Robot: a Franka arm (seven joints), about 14 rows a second.
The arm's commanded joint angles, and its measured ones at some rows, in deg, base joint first. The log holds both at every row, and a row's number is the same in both.
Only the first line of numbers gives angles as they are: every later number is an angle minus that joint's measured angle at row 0.
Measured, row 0:
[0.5 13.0 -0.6 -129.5 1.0 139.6 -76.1]
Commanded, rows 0 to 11:
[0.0 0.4 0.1 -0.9 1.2 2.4 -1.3]
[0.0 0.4 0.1 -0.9 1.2 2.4 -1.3]
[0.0 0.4 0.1 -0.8 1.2 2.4 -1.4]
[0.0 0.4 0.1 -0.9 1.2 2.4 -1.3]
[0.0 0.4 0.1 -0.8 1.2 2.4 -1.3]
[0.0 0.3 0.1 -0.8 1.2 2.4 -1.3]
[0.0 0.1 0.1 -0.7 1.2 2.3 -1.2]
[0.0 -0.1 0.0 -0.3 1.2 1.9 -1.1]
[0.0 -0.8 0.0 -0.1 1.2 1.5 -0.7]
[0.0 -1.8 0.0 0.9 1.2 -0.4 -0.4]
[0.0 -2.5 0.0 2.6 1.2 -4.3 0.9]
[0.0 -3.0 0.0 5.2 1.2 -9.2 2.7]
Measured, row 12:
[0.0 -0.5 0.1 2.0 0.2 -2.3 0.9]
